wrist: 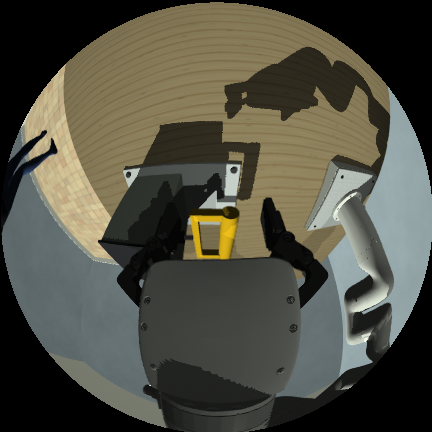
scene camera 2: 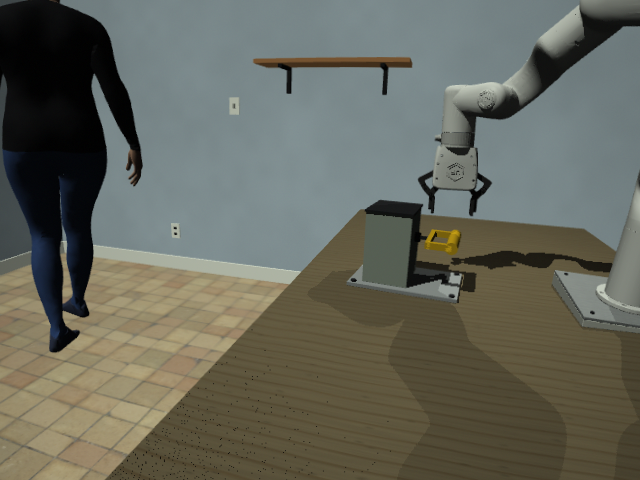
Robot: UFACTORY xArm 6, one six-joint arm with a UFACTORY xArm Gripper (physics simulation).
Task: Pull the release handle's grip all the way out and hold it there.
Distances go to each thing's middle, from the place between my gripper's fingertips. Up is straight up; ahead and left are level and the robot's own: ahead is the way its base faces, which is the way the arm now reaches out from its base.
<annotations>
My gripper is now 14 cm above the light grey base plate [scene camera 2: 426,283], 10 cm to the right of it and 9 cm short of it.
</annotations>
